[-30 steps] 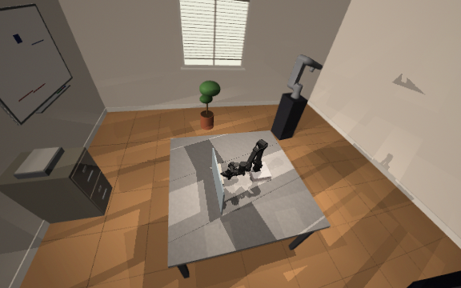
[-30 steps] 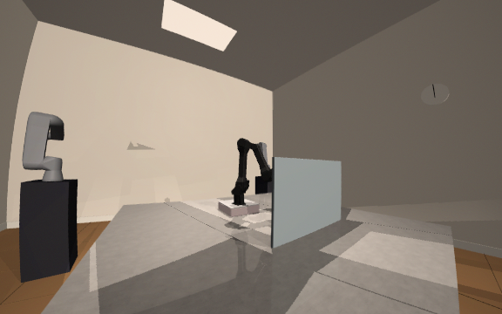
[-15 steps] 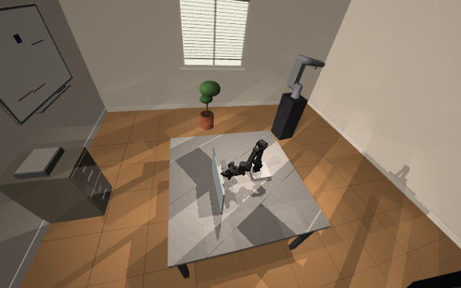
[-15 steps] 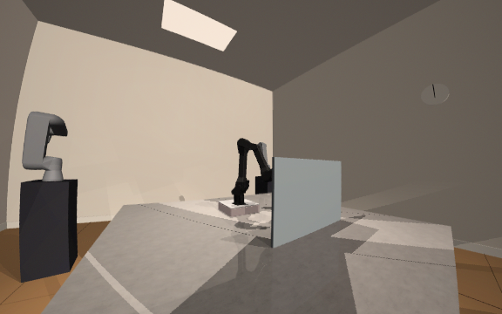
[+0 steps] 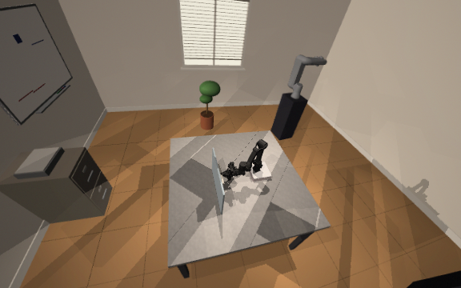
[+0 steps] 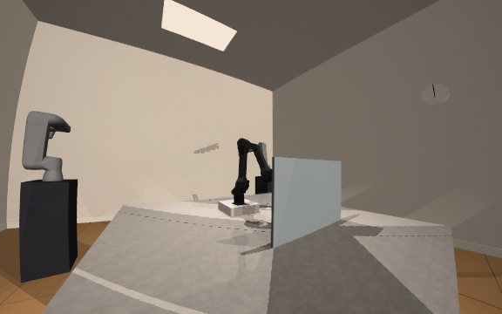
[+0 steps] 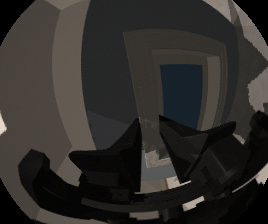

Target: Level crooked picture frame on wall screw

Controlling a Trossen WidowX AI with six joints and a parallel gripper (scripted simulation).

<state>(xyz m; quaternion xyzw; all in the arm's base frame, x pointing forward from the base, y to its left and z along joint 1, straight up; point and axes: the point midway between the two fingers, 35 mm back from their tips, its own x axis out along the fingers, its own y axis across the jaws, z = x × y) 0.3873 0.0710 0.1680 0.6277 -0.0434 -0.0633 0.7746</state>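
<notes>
My gripper tip is 5 cm above the picture frame and 1 cm to the left of it. Round my gripper tip: grey wall panel: 7 cm below, 2 cm ahead.
</notes>
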